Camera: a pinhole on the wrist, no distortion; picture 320 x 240 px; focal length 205.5 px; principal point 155.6 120.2 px. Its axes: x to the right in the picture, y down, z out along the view. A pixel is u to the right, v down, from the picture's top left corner.
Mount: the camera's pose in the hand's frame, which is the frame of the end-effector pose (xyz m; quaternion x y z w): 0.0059 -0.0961 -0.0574 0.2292 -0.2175 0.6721 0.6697
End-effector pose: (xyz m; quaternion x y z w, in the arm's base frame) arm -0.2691 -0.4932 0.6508 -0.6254 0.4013 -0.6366 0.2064
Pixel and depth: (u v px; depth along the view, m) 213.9 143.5 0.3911
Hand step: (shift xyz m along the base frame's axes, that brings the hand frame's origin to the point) 0.3725 0.0861 0.1325
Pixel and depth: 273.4 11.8 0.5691
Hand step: 0.5663 -0.2879 0.2714
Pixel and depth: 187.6 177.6 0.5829
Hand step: 0.5571 0.2164 0.1465
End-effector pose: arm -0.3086 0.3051 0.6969 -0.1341 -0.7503 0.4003 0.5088
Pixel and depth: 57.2 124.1 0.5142
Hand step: -0.0579 -0.4804 0.4127
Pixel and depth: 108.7 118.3 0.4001
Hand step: -0.1041 -0.3499 0.2784
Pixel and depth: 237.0 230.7 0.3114
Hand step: -0.1257 -0.3388 -0.0091
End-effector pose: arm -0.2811 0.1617 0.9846 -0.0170 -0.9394 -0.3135 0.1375
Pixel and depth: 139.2 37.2 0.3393
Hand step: -0.2292 -0.1486 -0.2970
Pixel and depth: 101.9 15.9 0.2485
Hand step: -0.1907 -0.1852 -0.2135
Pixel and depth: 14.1 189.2 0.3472
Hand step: 0.0231 -0.3461 -0.3789
